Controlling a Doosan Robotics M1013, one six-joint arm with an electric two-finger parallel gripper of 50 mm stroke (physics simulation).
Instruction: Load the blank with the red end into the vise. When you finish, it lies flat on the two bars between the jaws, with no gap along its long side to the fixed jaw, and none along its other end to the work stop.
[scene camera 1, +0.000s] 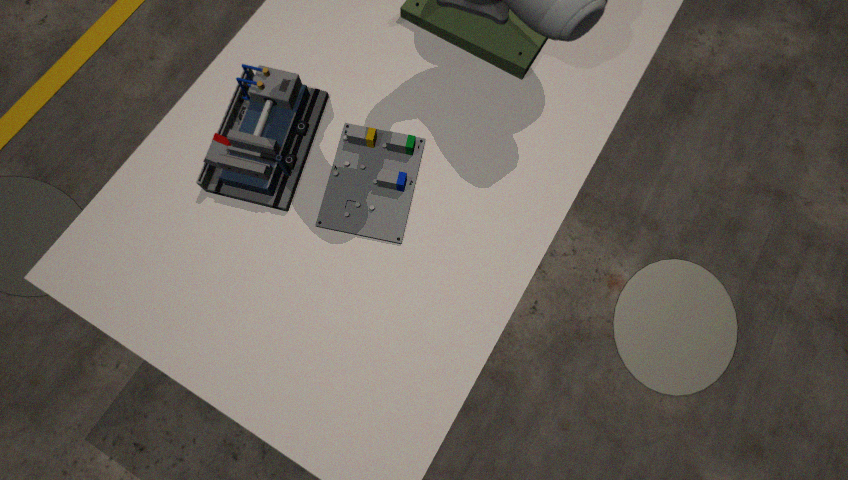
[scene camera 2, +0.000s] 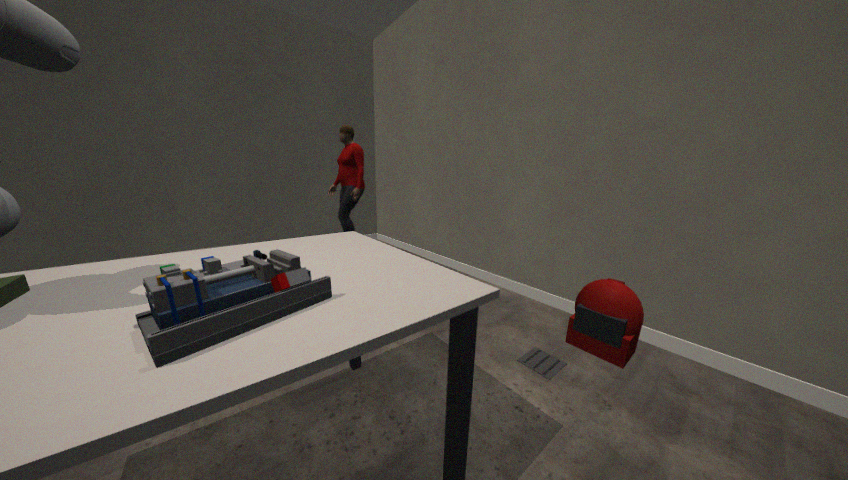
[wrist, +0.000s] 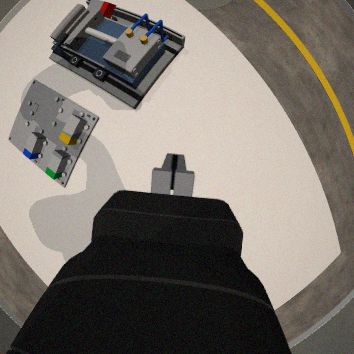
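Observation:
The blank with the red end (scene camera 1: 221, 139) (scene camera 2: 279, 281) (wrist: 107, 9) is at the vise (scene camera 1: 291, 83) (scene camera 2: 175, 294) (wrist: 135, 52); its red end sticks out at the jaws' side. Its grey body is largely hidden between the moving jaw (scene camera 1: 252, 143) (scene camera 2: 257, 267) and the fixed jaw (scene camera 1: 241, 164) (scene camera 2: 284, 258). Its contact with the bars, fixed jaw and work stop is too small or hidden to tell. My gripper (wrist: 174, 165) is shut and empty, fingers together. In the wrist view it shows over the white table, apart from the vise. It does not show in the scene views.
A grey plate (scene camera 1: 380, 224) (wrist: 22, 122) beside the vise bears blanks with yellow (scene camera 1: 370, 137) (wrist: 68, 137), green (scene camera 1: 410, 144) (wrist: 53, 173) and blue (scene camera 1: 401, 181) (wrist: 30, 153) ends, and small pins. Blue hoops (scene camera 2: 196, 294) (wrist: 152, 27) stand at the vise's end. A person (scene camera 2: 351, 166) stands beyond the table.

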